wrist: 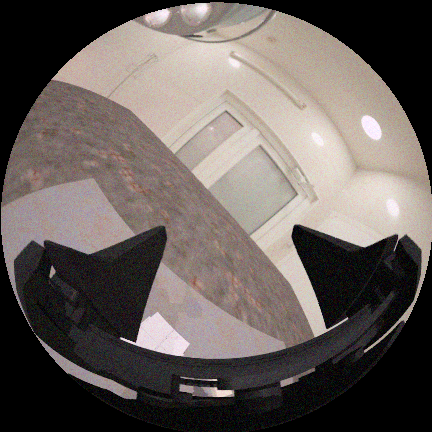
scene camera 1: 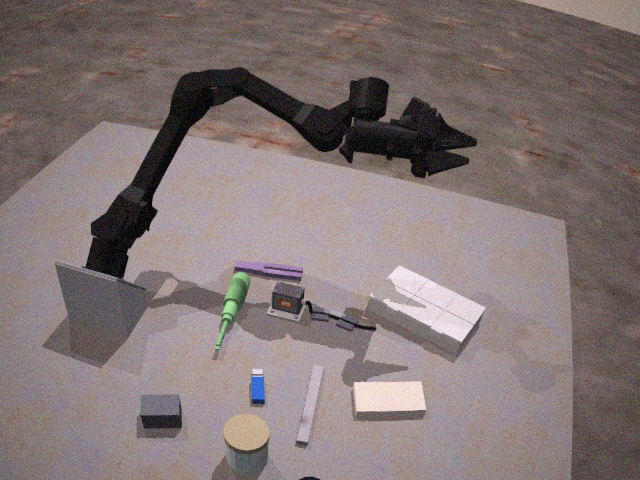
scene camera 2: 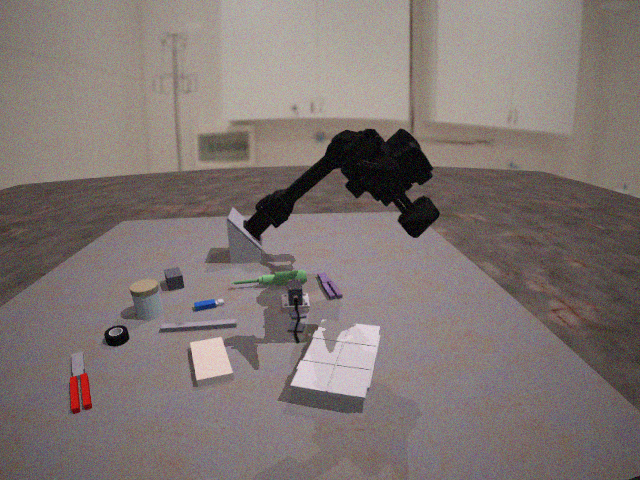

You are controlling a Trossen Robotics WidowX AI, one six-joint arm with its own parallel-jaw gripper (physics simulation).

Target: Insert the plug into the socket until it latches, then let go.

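Frame: origin at the arm's base, x ahead, y left, z up, level; centimetres.
Where they show: gripper, fingertip midpoint: [wrist: 231, 231] [scene camera 1: 472, 152] [scene camera 2: 416, 194]; arm's base at its link origin: [scene camera 1: 102, 274] [scene camera 2: 251, 230].
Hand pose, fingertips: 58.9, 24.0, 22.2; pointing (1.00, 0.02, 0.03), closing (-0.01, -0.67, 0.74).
Observation:
Things, the pixels of their top centre, and the offset from my fingertips, as dx, dy, dz. "pt": a spot on its surface instead.
- socket at its top centre: [scene camera 1: 290, 290] [scene camera 2: 294, 284] -26.7, -14.3, -25.2
- black cable at a spot on its surface: [scene camera 1: 356, 324] pt -14.5, -15.7, -29.0
- white tiled block at its top centre: [scene camera 2: 340, 352] [scene camera 1: 429, 301] [wrist: 151, 352] -2.4, -9.5, -26.1
- green screwdriver at its top centre: [scene camera 1: 229, 304] [scene camera 2: 268, 273] -36.1, -19.9, -26.3
- purple piece at its top centre: [scene camera 1: 268, 267] [scene camera 2: 328, 282] -33.0, -5.7, -28.5
- cream block at its top centre: [scene camera 1: 390, 396] [scene camera 2: 209, 356] [wrist: 221, 382] -6.6, -31.3, -28.1
- grey bar at its top centre: [scene camera 1: 310, 401] [scene camera 2: 198, 323] -18.5, -35.1, -28.6
- blue stick at its top centre: [scene camera 1: 257, 383] [scene camera 2: 208, 302] -27.3, -33.8, -28.4
- jar at its top centre: [scene camera 1: 246, 431] [scene camera 2: 143, 285] -25.3, -47.4, -22.6
The socket [scene camera 1: 287, 297] [scene camera 2: 295, 292] is a small dark block with an orange mark, standing on a light base plate. A black cable [scene camera 1: 356, 324] [scene camera 2: 297, 322] runs from the block's side over small dark flat pieces on the table. The plug is too small to tell apart where the cable meets the block, and how deep it sits cannot be told. My gripper [scene camera 1: 471, 150] [wrist: 231, 231] is open and empty, high above the table and well away from the socket. Its fingers cannot be made out in scene camera 2. Neither socket nor cable shows in the wrist view.
A white tiled block [scene camera 1: 439, 310] [scene camera 2: 338, 356] [wrist: 160, 332] lies beyond the cable. A green screwdriver [scene camera 1: 235, 297] [scene camera 2: 281, 278] and purple piece [scene camera 1: 268, 269] [scene camera 2: 329, 286] lie near the socket. A cream block [scene camera 1: 388, 397], grey bar [scene camera 1: 310, 405], blue stick [scene camera 1: 257, 388] and jar [scene camera 1: 246, 436] lie nearer scene camera 1.

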